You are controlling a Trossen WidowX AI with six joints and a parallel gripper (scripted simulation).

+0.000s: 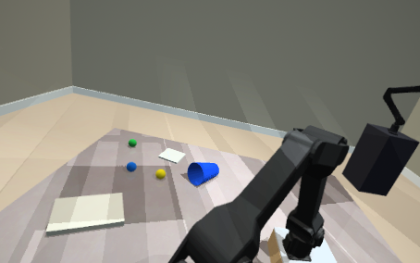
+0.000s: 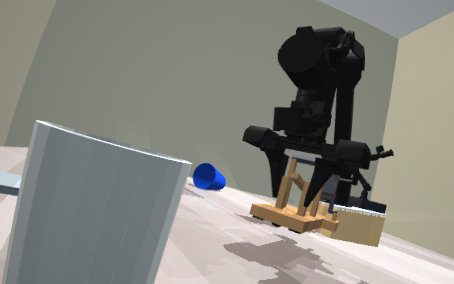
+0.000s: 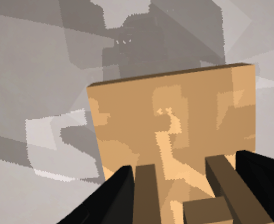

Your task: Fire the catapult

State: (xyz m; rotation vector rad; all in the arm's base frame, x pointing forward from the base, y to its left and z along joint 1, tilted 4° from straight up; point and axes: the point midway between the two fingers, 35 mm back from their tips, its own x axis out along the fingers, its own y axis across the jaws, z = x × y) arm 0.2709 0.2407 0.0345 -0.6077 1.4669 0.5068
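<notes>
Right now my gripper tip is 9 cm past the black ball, 19 cm to the left of it and 6 cm above it. Also, from my gripper tip: white mug 22 cm ahead, 18 cm to the left, 5 cm below; pale slab 34 cm ahead, 31 cm to the right, 7 cm below; wooden catapult 6 cm behind, 4 cm to the right, 2 cm above.
</notes>
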